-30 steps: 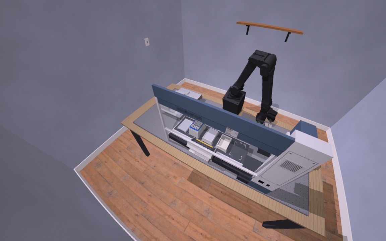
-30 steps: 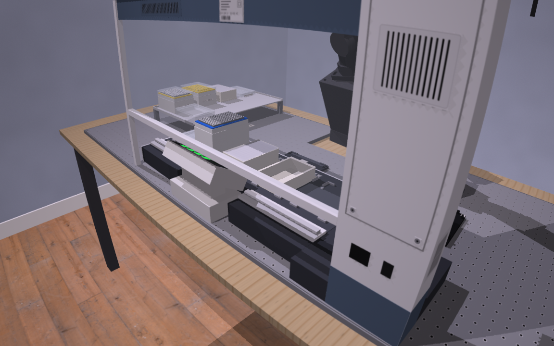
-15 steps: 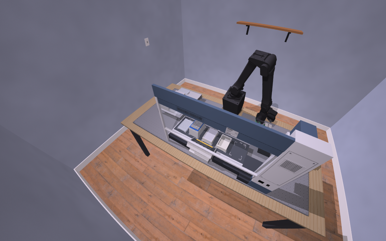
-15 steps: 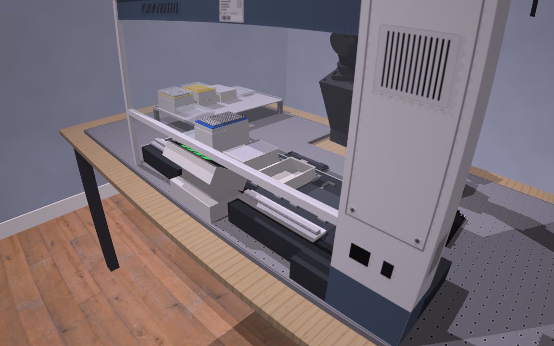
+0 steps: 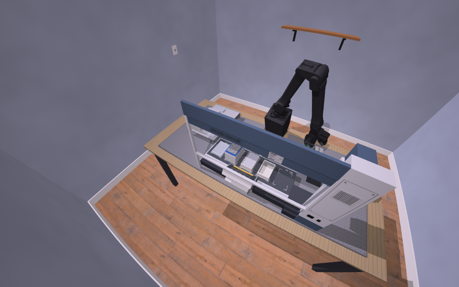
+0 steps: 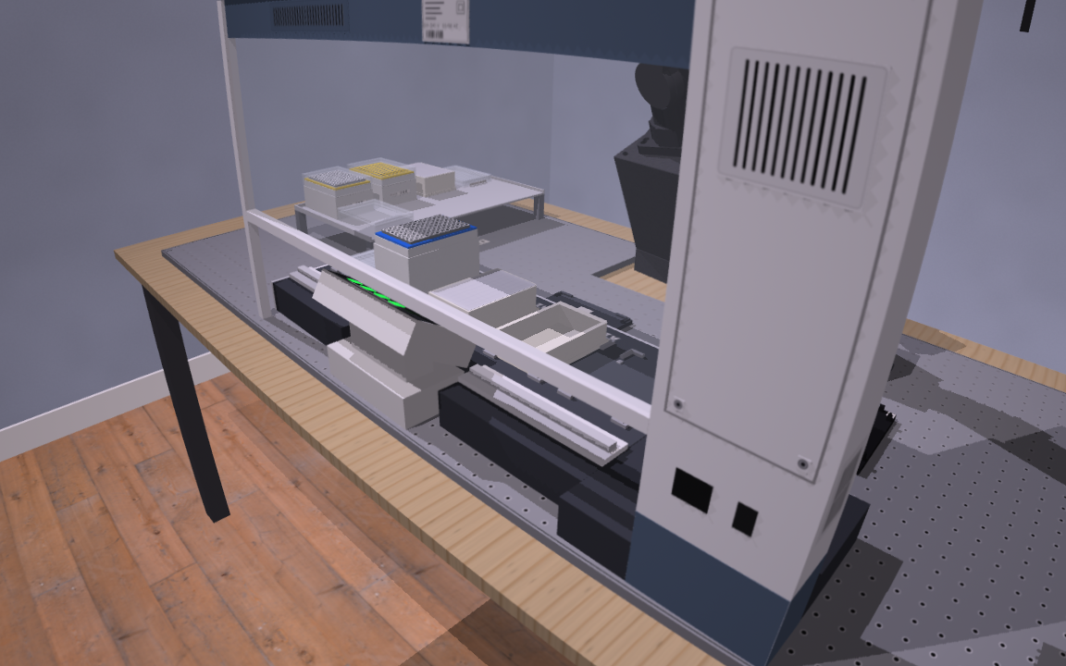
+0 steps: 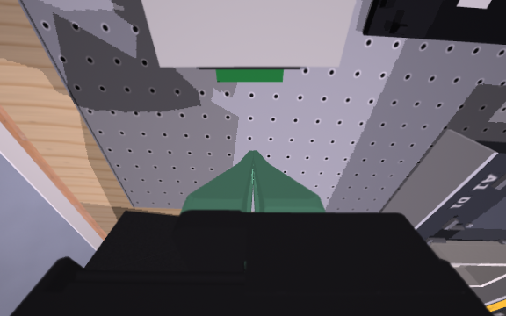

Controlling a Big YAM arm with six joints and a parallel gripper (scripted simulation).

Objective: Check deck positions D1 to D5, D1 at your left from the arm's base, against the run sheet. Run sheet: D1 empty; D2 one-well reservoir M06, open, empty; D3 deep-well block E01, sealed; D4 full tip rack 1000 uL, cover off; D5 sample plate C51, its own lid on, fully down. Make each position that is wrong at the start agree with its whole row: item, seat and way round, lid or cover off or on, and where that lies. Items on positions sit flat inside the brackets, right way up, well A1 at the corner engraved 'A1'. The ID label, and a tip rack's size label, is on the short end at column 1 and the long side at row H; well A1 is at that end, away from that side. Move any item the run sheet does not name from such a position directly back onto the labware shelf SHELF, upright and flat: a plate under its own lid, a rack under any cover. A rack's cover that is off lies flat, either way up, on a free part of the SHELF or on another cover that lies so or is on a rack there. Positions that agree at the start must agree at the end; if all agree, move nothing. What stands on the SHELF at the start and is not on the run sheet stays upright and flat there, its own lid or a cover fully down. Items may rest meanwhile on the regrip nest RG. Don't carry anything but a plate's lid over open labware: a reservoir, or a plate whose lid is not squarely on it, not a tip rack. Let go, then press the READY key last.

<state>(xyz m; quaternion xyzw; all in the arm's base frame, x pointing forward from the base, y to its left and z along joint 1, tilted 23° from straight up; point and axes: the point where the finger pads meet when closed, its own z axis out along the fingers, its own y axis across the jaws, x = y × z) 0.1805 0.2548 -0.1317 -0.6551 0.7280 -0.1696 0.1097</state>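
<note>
Right now my hand is 10 mm short of the green ready key and 60 mm to the right of it. The rest, counted from my hand: black pad marked LP1 (180 mm ahead, 100 mm to the left, 80 mm below); then regrip nest RG (110 mm ahead, 310 mm to the right, 80 mm below); then blue tip rack (230 mm ahead, 500 mm to the right, 40 mm above).
</note>
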